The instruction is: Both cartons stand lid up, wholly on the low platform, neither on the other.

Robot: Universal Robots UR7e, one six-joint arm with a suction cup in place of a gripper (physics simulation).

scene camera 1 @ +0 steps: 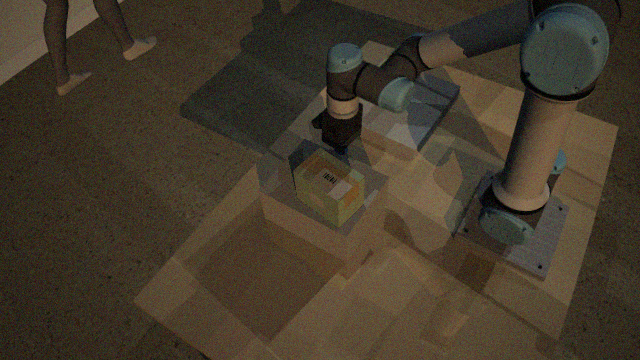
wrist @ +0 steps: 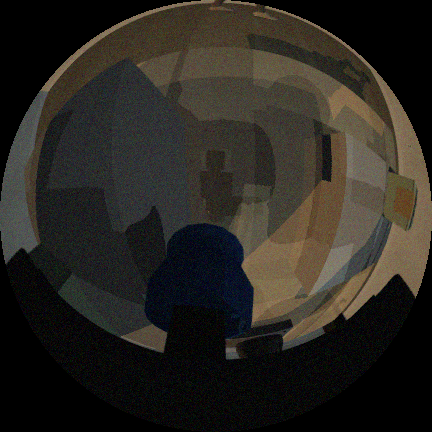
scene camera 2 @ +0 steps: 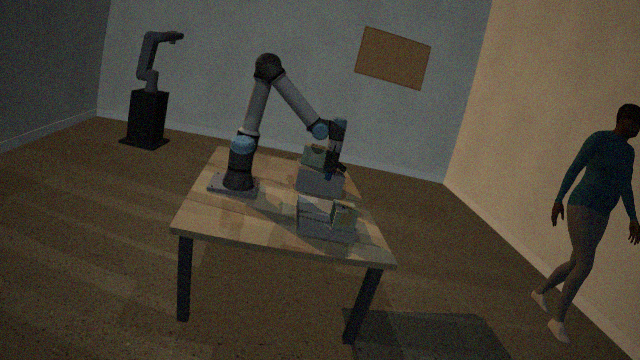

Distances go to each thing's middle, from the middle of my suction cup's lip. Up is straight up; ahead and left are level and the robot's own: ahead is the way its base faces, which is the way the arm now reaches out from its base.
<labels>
My suction cup is now 31 cm to the left of the low grey platform (scene camera 1: 405, 134) and 9 cm above it.
</labels>
